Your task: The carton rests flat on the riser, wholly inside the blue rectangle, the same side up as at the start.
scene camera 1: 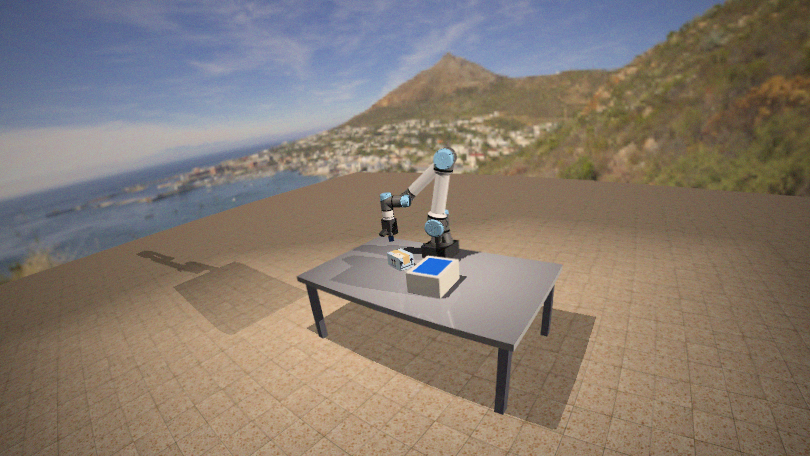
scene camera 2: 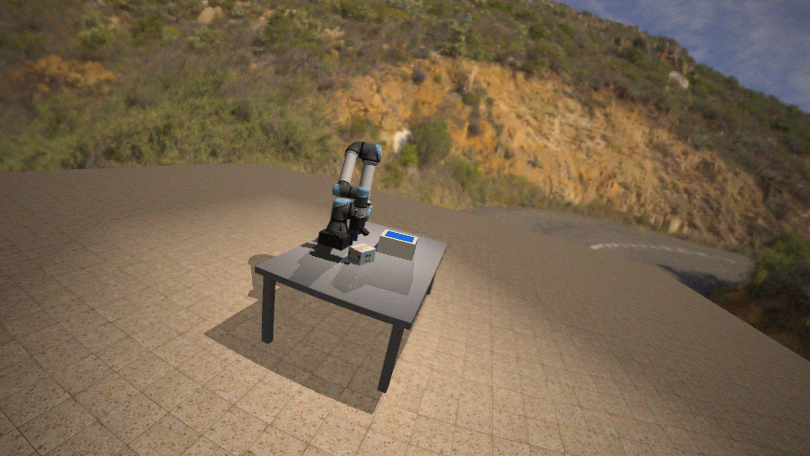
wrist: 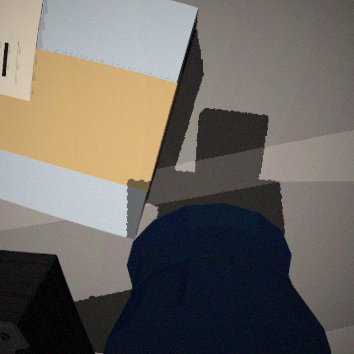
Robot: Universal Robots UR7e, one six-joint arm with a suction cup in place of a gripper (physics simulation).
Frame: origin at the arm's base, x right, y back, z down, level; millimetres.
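Where they show: hand at its tool point: (scene camera 1: pixel 391 240) (scene camera 2: pixel 354 240) (wrist: pixel 208 274); arm's base at its link origin: (scene camera 1: pixel 442 242) (scene camera 2: pixel 337 231).
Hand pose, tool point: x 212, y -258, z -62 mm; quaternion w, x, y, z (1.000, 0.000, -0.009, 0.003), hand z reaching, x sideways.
Things, the pixels of their top centre, and the offset from my tool point. "spot": a spot on its surface instead. Level surfaces: height alone.
- light blue carton at its top centre: (scene camera 2: pixel 362 247) (scene camera 1: pixel 399 253) dz +62, dx -89, dy -21 mm
- carton's top at a spot on its surface: (wrist: pixel 95 115) spot: dz +62, dx -45, dy -16 mm
- cream riser at its top centre: (scene camera 1: pixel 432 266) (scene camera 2: pixel 399 236) dz +28, dx -454, dy -117 mm
- blue rectangle at its top centre: (scene camera 1: pixel 432 266) (scene camera 2: pixel 399 236) dz +28, dx -454, dy -117 mm
- grey table at its surface level: dz +148 mm
A light blue carton (scene camera 1: pixel 400 258) (scene camera 2: pixel 361 254) with an orange band on top lies on the table, beside the riser. In the wrist view the carton's top (wrist: pixel 95 115) shows at the upper left, with part of a white label. The cream riser (scene camera 1: pixel 423 284) (scene camera 2: pixel 397 248) bears a blue rectangle (scene camera 1: pixel 432 266) (scene camera 2: pixel 400 236) on its top. My suction gripper (scene camera 1: pixel 391 239) (scene camera 2: pixel 354 237) (wrist: pixel 209 215) is open and holds nothing. Its dark blue cup hangs above the table near the carton, apart from it. In the wrist view the cup is just off the carton's lower right corner.
The arm's black base (scene camera 1: pixel 440 248) (scene camera 2: pixel 334 239) stands at the edge of the grey table (scene camera 1: pixel 493 305) (scene camera 2: pixel 340 288), close to the carton and the riser. A black block-shaped part (wrist: pixel 30 295) shows at the wrist view's lower left. Dark shadows lie around the cup.
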